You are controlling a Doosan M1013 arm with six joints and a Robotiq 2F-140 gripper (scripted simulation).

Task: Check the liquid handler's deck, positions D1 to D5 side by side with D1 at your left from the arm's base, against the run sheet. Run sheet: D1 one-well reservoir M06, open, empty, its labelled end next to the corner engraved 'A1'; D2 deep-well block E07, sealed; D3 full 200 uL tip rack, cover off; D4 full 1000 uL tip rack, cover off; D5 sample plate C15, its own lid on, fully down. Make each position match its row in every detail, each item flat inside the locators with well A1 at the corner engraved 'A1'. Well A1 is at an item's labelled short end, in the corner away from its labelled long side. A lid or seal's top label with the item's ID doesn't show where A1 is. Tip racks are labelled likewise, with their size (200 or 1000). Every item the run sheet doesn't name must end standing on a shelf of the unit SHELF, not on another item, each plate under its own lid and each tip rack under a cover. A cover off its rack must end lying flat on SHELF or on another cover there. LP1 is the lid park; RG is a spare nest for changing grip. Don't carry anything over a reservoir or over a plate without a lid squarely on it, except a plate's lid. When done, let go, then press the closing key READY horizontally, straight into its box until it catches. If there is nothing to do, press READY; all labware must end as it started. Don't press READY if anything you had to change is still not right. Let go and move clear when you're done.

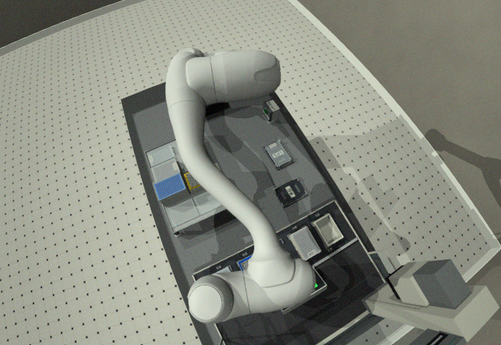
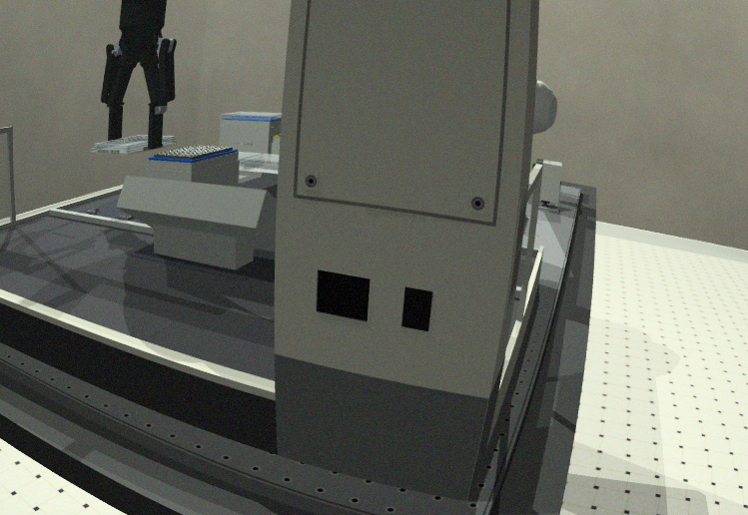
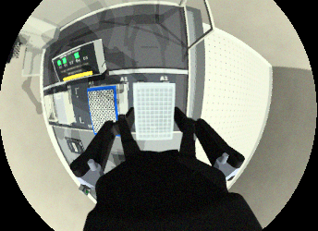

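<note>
My gripper is now 10 mm short of the blue-rimmed tip rack, 130 mm to the right of it and 60 mm above it. Round my hand: sealed deep-well block 10 mm ahead, 370 mm to the left, 100 mm below; white well plate 20 mm below; yellow-rimmed tip rack 470 mm behind, 110 mm to the left, 70 mm below.
</note>
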